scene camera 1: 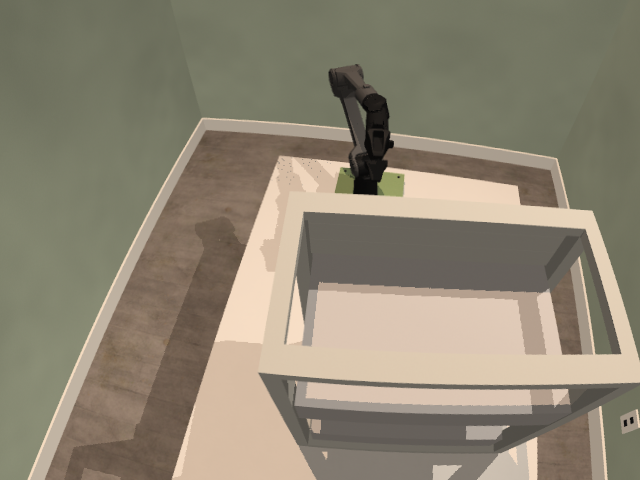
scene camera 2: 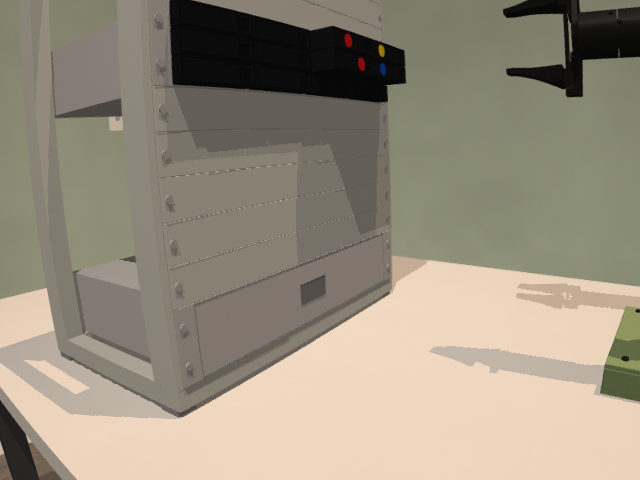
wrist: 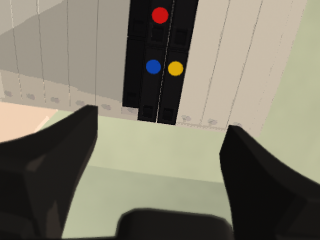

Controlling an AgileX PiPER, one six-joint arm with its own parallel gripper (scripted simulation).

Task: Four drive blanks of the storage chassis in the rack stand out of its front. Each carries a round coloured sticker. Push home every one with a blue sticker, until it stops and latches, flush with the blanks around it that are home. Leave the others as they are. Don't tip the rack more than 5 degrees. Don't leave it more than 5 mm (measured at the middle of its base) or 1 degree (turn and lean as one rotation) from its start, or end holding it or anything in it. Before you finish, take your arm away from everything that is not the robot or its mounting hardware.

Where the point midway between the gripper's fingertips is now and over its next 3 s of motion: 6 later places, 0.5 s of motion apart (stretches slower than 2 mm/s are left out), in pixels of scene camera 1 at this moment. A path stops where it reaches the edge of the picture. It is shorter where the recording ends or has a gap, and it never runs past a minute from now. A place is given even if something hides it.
The gripper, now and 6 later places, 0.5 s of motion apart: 376,169; 379,172; 409,195; 414,199; 389,192; 376,199; 348,193
